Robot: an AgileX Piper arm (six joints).
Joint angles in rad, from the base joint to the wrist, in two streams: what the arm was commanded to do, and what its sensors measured. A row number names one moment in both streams.
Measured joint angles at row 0:
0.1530, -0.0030, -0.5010, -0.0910, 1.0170, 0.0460
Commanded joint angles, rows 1 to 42:
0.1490, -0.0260, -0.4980, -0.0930, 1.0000, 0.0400
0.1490, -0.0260, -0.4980, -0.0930, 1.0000, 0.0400
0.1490, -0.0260, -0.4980, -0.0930, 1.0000, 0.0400
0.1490, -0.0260, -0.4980, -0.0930, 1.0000, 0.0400
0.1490, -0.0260, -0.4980, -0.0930, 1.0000, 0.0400
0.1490, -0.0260, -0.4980, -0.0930, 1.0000, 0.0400
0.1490, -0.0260, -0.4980, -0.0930, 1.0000, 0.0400
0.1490, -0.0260, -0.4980, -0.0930, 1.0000, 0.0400
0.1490, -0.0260, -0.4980, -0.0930, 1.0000, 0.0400
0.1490, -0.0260, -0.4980, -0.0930, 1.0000, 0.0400
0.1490, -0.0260, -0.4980, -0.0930, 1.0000, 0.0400
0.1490, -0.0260, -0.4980, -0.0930, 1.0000, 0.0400
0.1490, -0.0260, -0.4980, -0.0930, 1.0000, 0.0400
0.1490, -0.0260, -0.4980, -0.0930, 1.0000, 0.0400
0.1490, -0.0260, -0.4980, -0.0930, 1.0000, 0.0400
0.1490, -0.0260, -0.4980, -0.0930, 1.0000, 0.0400
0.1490, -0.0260, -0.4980, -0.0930, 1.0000, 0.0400
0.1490, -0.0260, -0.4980, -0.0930, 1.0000, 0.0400
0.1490, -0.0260, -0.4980, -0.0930, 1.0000, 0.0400
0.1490, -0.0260, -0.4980, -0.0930, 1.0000, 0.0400
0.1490, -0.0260, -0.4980, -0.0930, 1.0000, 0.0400
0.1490, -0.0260, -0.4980, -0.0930, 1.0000, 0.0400
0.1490, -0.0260, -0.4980, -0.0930, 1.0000, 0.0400
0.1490, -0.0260, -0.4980, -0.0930, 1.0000, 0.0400
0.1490, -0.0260, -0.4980, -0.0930, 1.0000, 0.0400
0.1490, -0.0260, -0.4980, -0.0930, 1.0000, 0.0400
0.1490, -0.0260, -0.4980, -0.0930, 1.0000, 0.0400
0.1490, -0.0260, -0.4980, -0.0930, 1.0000, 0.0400
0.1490, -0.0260, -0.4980, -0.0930, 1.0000, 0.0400
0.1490, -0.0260, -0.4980, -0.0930, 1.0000, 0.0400
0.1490, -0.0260, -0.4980, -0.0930, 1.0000, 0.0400
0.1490, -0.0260, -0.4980, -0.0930, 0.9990, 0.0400
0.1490, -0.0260, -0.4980, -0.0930, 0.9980, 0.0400
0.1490, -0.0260, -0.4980, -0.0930, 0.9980, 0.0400
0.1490, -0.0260, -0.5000, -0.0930, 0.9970, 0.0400
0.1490, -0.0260, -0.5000, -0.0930, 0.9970, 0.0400
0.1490, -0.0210, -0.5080, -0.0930, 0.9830, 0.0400
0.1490, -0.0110, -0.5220, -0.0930, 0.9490, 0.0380
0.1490, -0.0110, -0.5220, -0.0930, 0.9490, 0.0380
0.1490, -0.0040, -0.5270, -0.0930, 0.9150, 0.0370
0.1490, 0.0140, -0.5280, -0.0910, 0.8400, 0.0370
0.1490, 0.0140, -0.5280, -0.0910, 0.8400, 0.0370
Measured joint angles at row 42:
0.1530, -0.0020, -0.5150, -0.0910, 0.9420, 0.0460
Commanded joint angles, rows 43 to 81:
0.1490, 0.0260, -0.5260, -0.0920, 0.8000, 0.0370
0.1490, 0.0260, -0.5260, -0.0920, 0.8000, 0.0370
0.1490, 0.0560, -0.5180, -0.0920, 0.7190, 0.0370
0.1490, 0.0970, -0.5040, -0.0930, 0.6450, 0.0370
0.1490, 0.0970, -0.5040, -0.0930, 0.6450, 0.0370
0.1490, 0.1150, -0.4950, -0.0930, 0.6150, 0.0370
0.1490, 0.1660, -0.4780, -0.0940, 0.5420, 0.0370
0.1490, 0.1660, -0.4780, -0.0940, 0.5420, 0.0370
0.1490, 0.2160, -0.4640, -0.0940, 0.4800, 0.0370
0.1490, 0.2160, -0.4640, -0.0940, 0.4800, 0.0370
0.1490, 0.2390, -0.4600, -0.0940, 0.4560, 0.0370
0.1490, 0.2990, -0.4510, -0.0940, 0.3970, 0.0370
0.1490, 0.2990, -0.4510, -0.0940, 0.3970, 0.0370
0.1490, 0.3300, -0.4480, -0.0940, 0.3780, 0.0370
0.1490, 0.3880, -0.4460, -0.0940, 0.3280, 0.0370
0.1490, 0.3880, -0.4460, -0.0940, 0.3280, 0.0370
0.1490, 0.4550, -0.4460, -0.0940, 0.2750, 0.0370
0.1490, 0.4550, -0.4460, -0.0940, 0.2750, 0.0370
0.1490, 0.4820, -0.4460, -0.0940, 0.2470, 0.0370
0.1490, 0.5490, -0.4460, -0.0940, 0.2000, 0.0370
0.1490, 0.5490, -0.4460, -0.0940, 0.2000, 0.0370
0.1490, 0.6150, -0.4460, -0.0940, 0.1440, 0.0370
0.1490, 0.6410, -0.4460, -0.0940, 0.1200, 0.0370
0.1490, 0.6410, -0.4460, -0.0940, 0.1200, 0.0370
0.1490, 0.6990, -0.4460, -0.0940, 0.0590, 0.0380
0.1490, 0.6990, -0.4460, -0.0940, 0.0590, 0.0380
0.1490, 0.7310, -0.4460, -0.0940, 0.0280, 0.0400
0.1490, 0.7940, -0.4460, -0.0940, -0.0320, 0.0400
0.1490, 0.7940, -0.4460, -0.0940, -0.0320, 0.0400
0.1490, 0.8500, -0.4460, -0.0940, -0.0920, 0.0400
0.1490, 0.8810, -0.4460, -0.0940, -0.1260, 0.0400
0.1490, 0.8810, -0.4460, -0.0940, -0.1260, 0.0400
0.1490, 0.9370, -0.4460, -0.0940, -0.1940, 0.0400
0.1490, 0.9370, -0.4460, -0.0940, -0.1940, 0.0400
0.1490, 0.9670, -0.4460, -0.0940, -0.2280, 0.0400
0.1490, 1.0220, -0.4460, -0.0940, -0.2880, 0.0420
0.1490, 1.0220, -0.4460, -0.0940, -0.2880, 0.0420
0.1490, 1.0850, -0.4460, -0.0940, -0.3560, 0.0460
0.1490, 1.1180, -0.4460, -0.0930, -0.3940, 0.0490
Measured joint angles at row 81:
0.1530, 1.0450, -0.4490, -0.0910, -0.2850, 0.0460
